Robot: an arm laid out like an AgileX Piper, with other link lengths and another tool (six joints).
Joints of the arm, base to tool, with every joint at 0 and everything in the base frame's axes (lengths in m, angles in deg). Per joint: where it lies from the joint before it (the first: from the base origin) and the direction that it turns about. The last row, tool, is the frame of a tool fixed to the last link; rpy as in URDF.
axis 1: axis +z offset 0 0 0.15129
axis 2: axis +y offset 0 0 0
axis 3: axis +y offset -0.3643 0 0.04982
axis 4: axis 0.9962 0 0.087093 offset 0.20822 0 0.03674
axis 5: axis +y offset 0 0 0
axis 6: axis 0.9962 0 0.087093 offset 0.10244 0 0.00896
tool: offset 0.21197 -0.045 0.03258 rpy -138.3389 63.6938 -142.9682
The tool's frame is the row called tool.
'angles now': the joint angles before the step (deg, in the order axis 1, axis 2, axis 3, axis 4, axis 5, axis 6). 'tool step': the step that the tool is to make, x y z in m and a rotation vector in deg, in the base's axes. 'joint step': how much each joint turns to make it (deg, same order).
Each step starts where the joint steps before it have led.
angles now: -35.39, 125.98, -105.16, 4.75, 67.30, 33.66
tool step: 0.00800, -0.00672, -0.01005, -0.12, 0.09, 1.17
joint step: -0.06, 2.21, -2.18, 0.00, 0.07, -1.24
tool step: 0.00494, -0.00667, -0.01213, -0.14, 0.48, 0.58
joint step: -0.07, 2.23, -1.76, -0.34, -0.11, -0.58
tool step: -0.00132, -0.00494, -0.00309, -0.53, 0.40, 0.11
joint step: -0.14, 0.48, -0.20, -0.68, -0.27, -0.07
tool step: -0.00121, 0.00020, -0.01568, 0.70, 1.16, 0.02
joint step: 0.01, 1.87, -0.16, -0.10, -0.36, 0.00
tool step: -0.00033, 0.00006, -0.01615, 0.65, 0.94, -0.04
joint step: 0.00, 1.92, -0.16, -0.01, -0.61, 0.00
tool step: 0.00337, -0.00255, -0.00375, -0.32, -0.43, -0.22
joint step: 0.00, 0.45, -0.02, 0.00, -0.98, 0.16
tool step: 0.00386, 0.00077, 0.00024, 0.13, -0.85, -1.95
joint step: 0.00, 0.01, -0.12, 0.50, -0.61, 1.74
